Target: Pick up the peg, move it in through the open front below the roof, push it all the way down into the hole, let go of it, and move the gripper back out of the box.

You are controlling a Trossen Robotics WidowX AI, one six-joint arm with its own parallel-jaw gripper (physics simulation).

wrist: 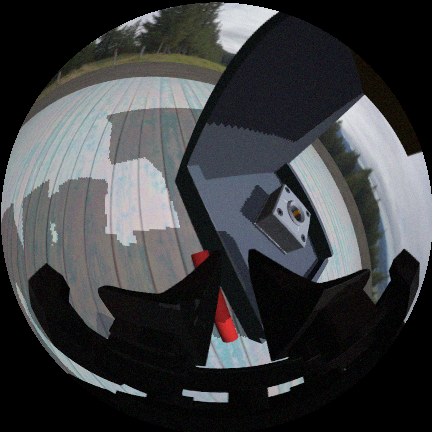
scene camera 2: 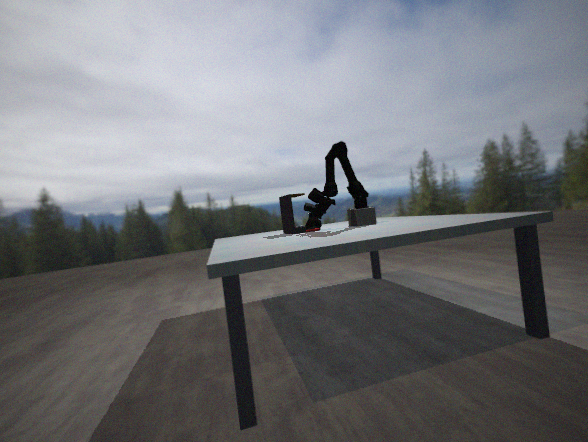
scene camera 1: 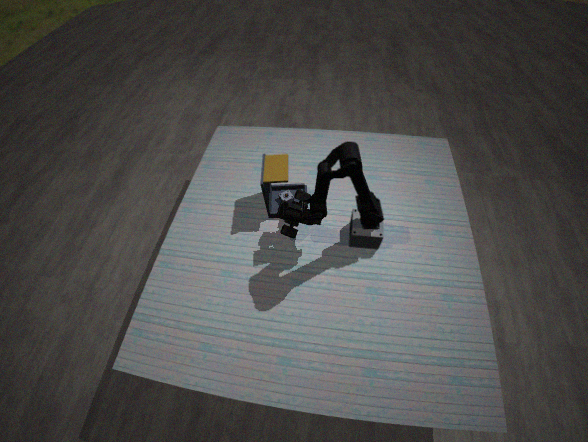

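Where they show: gripper, fingertip midpoint: (wrist: 234, 255) (scene camera 2: 306, 227); arm's base, link origin: (scene camera 2: 361, 208) (scene camera 1: 370, 221).
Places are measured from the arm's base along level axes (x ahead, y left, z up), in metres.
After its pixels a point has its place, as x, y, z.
The red peg (scene camera 2: 312, 230) @(0.296, -0.071, -0.092) (wrist: 227, 328) @(0.268, -0.072, -0.085) lies on the table top beside the box's near lower edge. In the wrist view its middle is hidden behind my left finger, one end shows left of that finger and the other shows through the gap. My gripper (scene camera 1: 291, 214) @(0.322, -0.094, -0.070) (scene camera 2: 312, 223) @(0.322, -0.094, -0.070) (wrist: 234, 255) @(0.322, -0.094, -0.070) is low over the peg, with a narrow gap between the fingertips and nothing plainly held. The box (scene camera 1: 266, 198) @(0.396, -0.086, 0.036) (scene camera 2: 287, 215) @(0.408, -0.145, 0.010) (wrist: 280, 80) @(0.397, -0.114, 0.023) stands upright with its yellow roof (scene camera 1: 276, 168) @(0.352, -0.159, 0.126) on top. The grey block (scene camera 1: 286, 195) @(0.331, -0.181, -0.066) (wrist: 273, 219) @(0.335, -0.144, -0.066) with the round hole (wrist: 297, 212) @(0.331, -0.184, -0.063) stands on its floor.
The robot base (scene camera 1: 366, 239) @(0.016, 0.062, -0.029) (scene camera 2: 361, 216) @(0.048, 0.058, -0.046) stands on the table (scene camera 1: 350, 325) @(0.088, 0.360, -0.099) (scene camera 2: 400, 237) @(0.298, 0.620, -0.108), on the right of the box in both scene views. The box's dark lower edge (wrist: 197, 215) @(0.359, -0.085, -0.081) runs close to the peg and fingers. Shadows of the arm and box fall across the table.
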